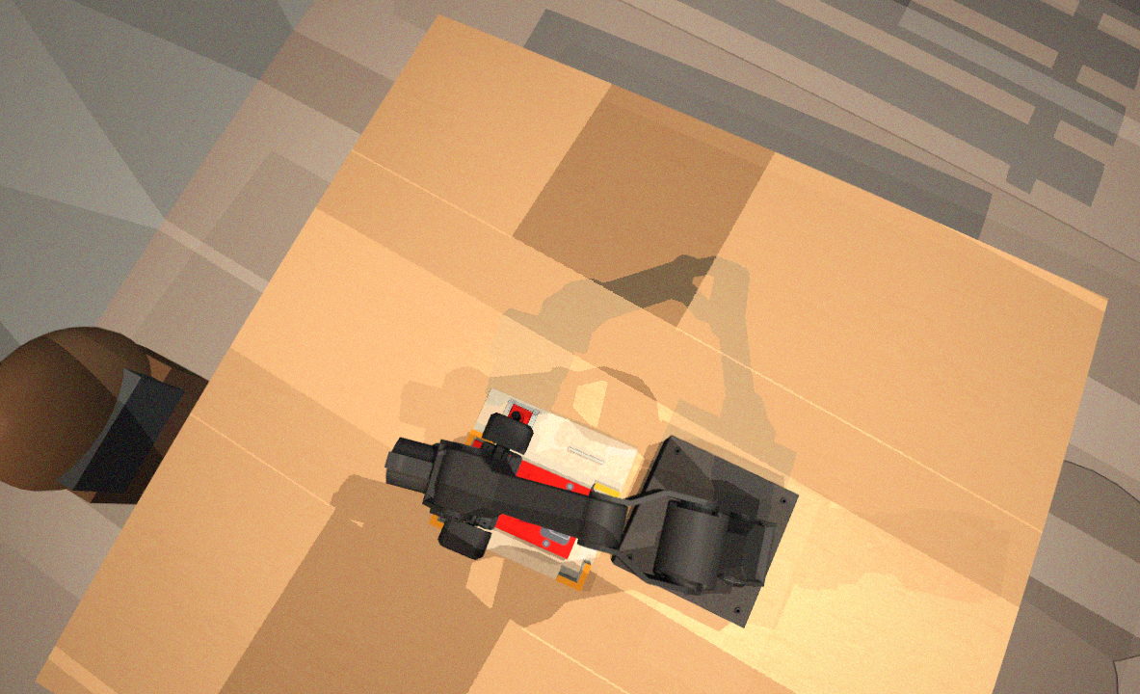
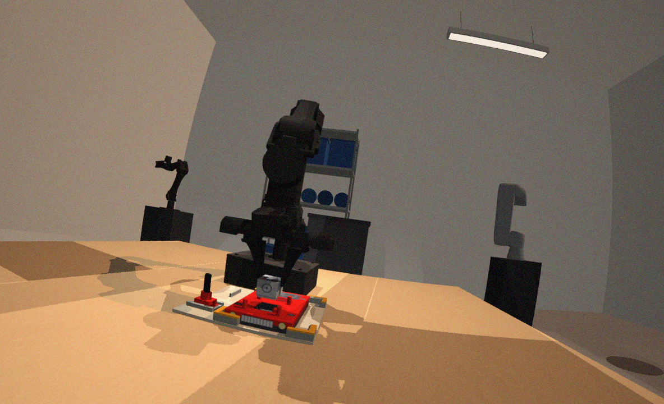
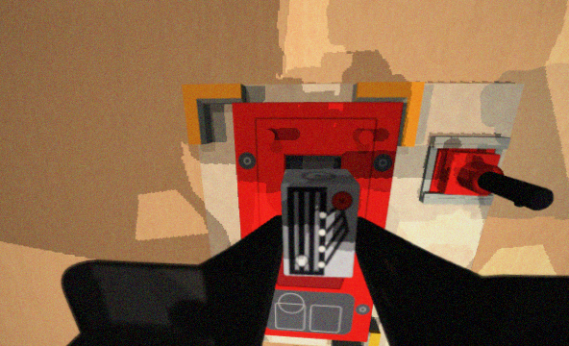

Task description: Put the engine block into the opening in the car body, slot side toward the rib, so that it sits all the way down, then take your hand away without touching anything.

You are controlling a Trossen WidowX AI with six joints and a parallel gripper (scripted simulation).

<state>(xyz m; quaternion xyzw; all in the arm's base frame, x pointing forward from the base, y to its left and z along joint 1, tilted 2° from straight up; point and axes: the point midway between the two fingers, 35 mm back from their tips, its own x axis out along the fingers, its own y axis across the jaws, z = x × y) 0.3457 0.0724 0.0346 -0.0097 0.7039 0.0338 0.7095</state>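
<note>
My gripper tip is 10 mm above the engine block.
</note>
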